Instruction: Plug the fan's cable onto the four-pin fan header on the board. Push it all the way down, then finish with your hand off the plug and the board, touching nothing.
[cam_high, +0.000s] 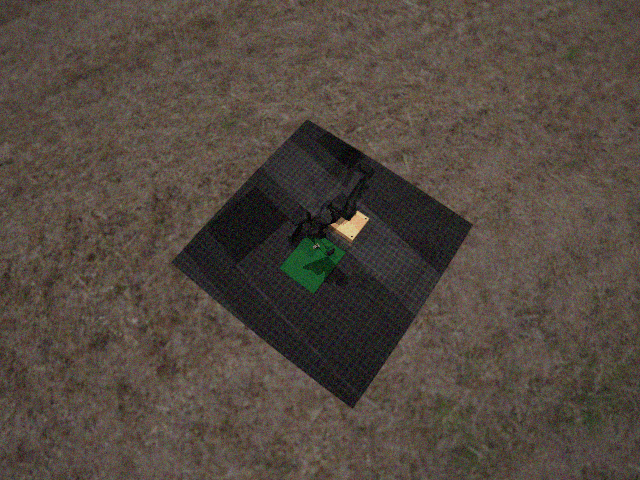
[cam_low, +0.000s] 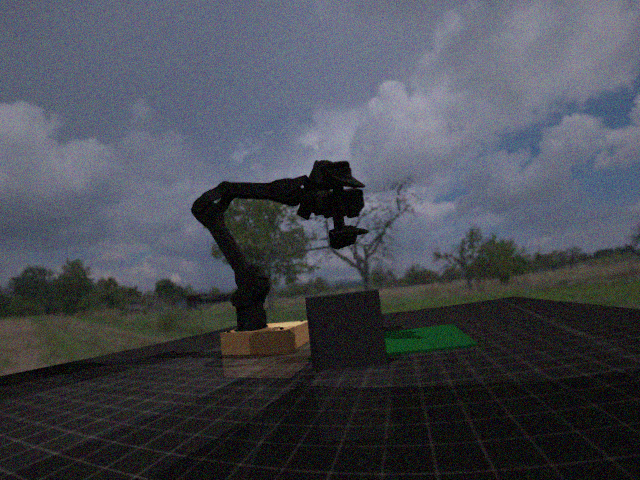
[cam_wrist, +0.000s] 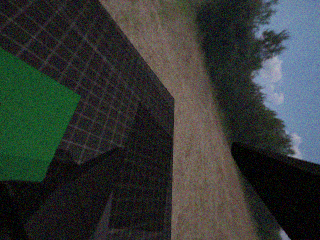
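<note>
Now: the black fan plug 250 mm below my gripper tip, 160 mm to the left of it and 70 mm behind it. Also, from my gripper tip: pale four-pin fan header (270 mm below, 70 mm to the left, 60 mm behind); then black fan (210 mm below, 60 mm to the right, 60 mm behind); then green board (290 mm below, 100 mm to the left, 20 mm ahead).
</note>
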